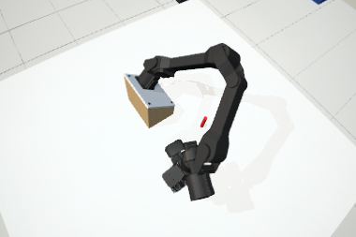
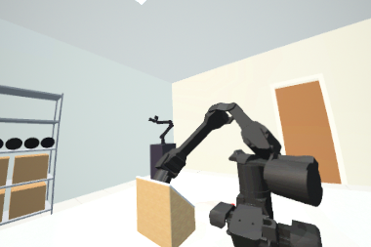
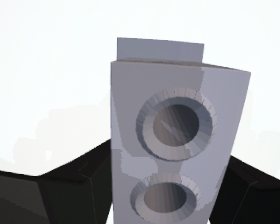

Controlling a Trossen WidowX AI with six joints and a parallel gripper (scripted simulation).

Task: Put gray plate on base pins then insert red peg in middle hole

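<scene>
The flat gray base is 5 cm below my gripper tip. The rest, counted from my gripper tip: red peg: 18 cm to the left, 12 cm behind, 2 cm below; then gray plate: 3 cm above.
</scene>
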